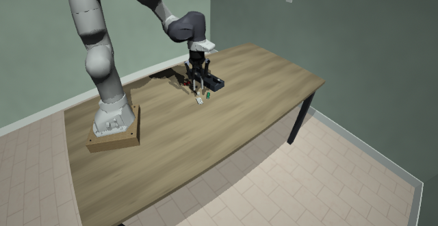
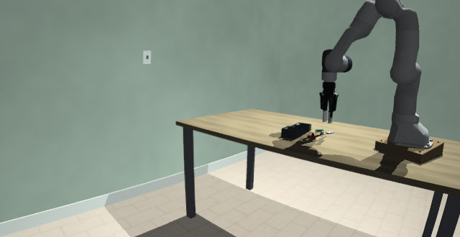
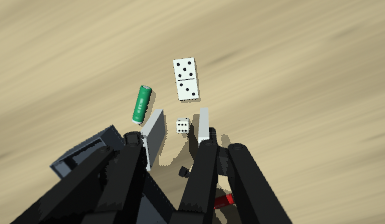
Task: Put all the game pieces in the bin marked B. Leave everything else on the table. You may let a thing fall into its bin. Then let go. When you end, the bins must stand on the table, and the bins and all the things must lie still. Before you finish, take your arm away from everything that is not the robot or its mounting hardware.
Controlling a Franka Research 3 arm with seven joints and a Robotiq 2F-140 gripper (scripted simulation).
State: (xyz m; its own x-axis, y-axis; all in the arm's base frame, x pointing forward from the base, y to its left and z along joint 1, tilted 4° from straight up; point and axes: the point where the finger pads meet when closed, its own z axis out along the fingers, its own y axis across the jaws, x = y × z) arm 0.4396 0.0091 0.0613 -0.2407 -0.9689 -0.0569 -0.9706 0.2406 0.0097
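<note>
Right now my hand is 9 cm above the white domino, 3 cm to the left of it and 1 cm past it. From my hand the other things lie so: black bolt (10 cm to the left, 9 cm below, 3 cm ahead); white die (9 cm below, 3 cm to the left, 1 cm ahead); green cylinder (9 cm below, 6 cm ahead, 1 cm to the right).
</note>
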